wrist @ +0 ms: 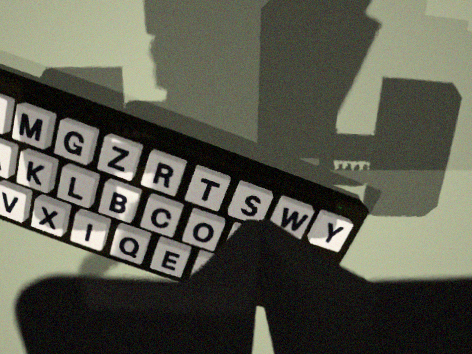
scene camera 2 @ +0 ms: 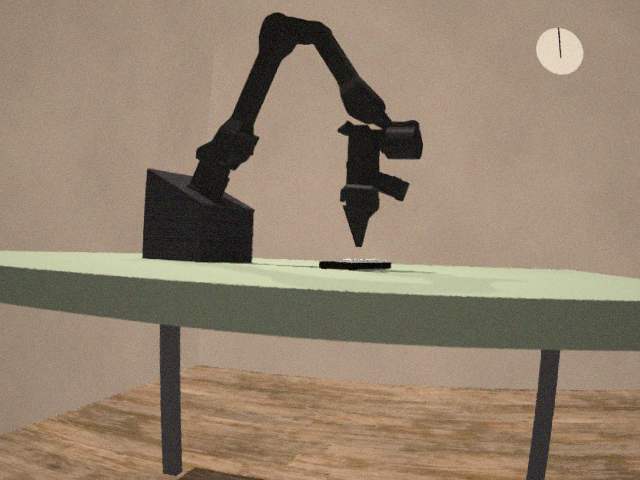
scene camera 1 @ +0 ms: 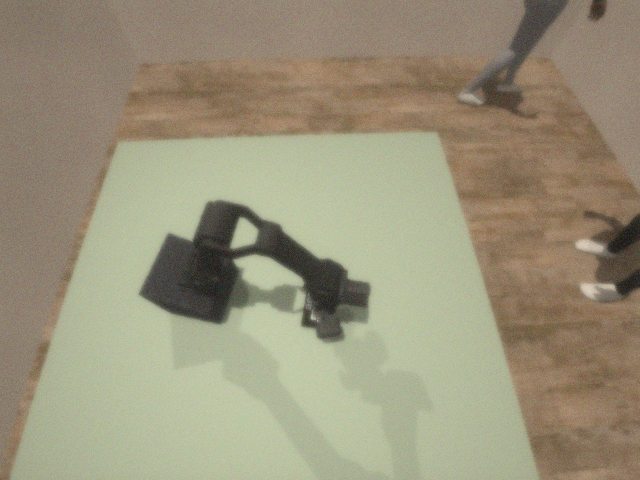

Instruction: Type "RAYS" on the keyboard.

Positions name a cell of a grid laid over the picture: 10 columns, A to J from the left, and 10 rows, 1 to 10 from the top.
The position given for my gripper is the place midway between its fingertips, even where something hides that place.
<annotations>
My gripper shows in the wrist view (F7), in scene camera 2 (F6) and in scene camera 1 (F7).
</annotations>
